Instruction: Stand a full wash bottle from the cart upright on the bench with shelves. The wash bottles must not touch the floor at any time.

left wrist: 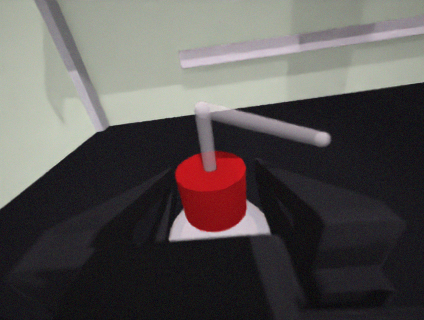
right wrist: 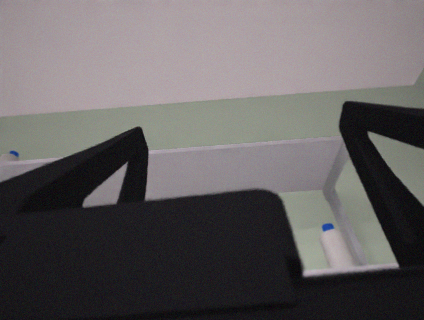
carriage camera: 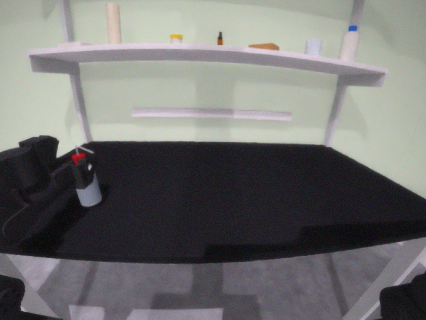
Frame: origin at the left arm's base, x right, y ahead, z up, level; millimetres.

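Where they show: left gripper, between the fingertips: point(left wrist: 214, 170) point(carriage camera: 88, 158); right gripper, between the fingertips: point(right wrist: 241, 126).
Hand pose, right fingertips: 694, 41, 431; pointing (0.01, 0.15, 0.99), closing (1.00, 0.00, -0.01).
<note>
Each offset is from my right fingertips to the top centre of the thing, as dx, dy, dz. Level surfaces: height alone.
A wash bottle with a red cap, a bent pale spout and a pale blue-grey body @[-680, +263, -158] point(carriage camera: 89, 193) point(left wrist: 212, 192) is at the left of the black bench top @[dz -332] point(carriage camera: 210, 200) point(left wrist: 375, 150). It is nearly upright, leaning slightly in the carriage view. Whether its base touches the bench top cannot be told. My left gripper point(carriage camera: 85, 172) point(left wrist: 214, 170) is shut on the bottle's upper part, just below the cap. My right gripper point(right wrist: 241, 126) is open and empty, with its fingers wide apart, below a pale shelf. The cart does not show.
The shelf point(carriage camera: 200, 53) above the bench holds a tan cylinder @[-763, +677, +303] point(carriage camera: 114, 24), a yellow-lidded jar @[-503, +699, +185] point(carriage camera: 176, 38), a small amber bottle @[-317, +744, +217] point(carriage camera: 220, 39), a brown block @[-126, +710, +165] point(carriage camera: 264, 46), a pale cup @[+115, +735, +215] point(carriage camera: 313, 47) and a white blue-capped bottle @[+297, +735, +303] point(carriage camera: 349, 45) point(right wrist: 336, 247). A pale rail point(carriage camera: 210, 114) is behind the bench.
</note>
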